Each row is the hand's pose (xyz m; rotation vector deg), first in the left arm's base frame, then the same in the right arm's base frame.
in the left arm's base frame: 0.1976 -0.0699 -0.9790 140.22 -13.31 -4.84
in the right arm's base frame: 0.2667 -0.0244 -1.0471 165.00 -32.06 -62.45
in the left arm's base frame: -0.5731 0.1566 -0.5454 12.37 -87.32 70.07
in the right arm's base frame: -0.1109 -0.0017 -0.2163 32.34 -79.91 14.79
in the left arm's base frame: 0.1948 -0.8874 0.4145 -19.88 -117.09 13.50
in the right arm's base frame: 0.2490 -1.5467 -0.5065 -14.10 -80.93 -32.65
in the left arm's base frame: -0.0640 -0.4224 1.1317 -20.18 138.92 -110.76
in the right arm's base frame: 0.4894 -1.6538 0.3469 13.55 -142.67 42.38
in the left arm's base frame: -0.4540 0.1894 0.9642 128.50 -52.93 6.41
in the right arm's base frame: 0.4420 -1.0291 0.7494 137.92 -70.93 -59.26
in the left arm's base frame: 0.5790 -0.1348 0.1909 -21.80 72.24 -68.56
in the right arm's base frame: 0.8815 -0.9435 -0.5035 6.58 123.66 -54.67
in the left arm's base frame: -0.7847 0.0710 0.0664 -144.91 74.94 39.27
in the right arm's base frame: -0.1471 -0.4344 0.2713 -88.40 78.21 80.73
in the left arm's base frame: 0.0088 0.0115 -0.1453 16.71 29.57 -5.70
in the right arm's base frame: 0.3997 -0.4951 -0.3414 60.50 55.49 -23.63
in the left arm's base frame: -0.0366 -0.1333 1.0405 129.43 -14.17 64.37
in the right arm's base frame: 0.6341 -1.3938 0.4113 159.27 -54.73 14.35
